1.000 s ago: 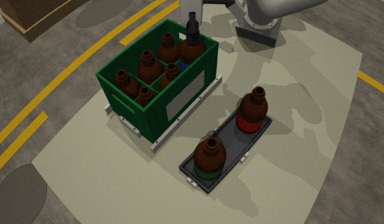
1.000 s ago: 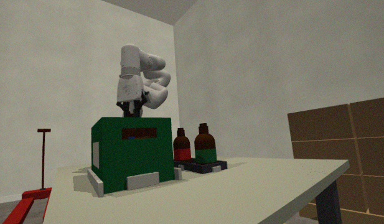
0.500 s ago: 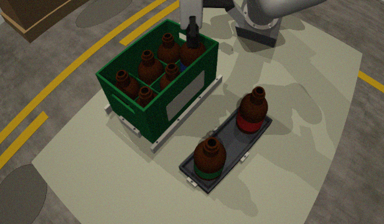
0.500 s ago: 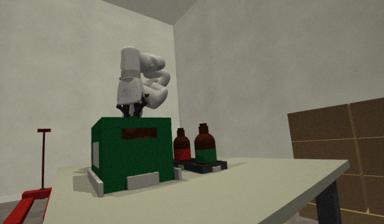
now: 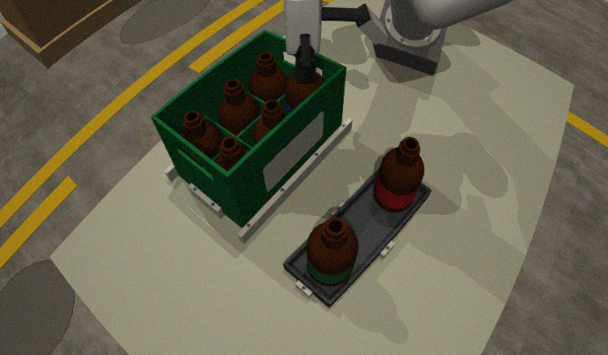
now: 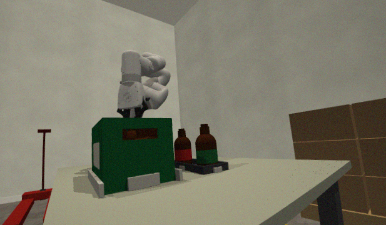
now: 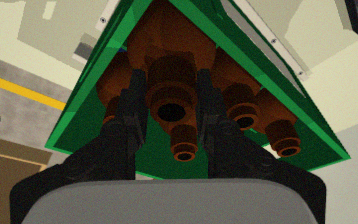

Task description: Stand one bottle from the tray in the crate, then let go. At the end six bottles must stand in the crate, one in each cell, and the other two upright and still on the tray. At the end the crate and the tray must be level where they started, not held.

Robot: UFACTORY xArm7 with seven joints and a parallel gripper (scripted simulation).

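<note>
My gripper is now 90 mm short of the green crate, 40 mm to the left of it and 110 mm above it. The rest, counted from my hand: dark tray 100 mm ahead, 200 mm to the left, 180 mm below.
</note>
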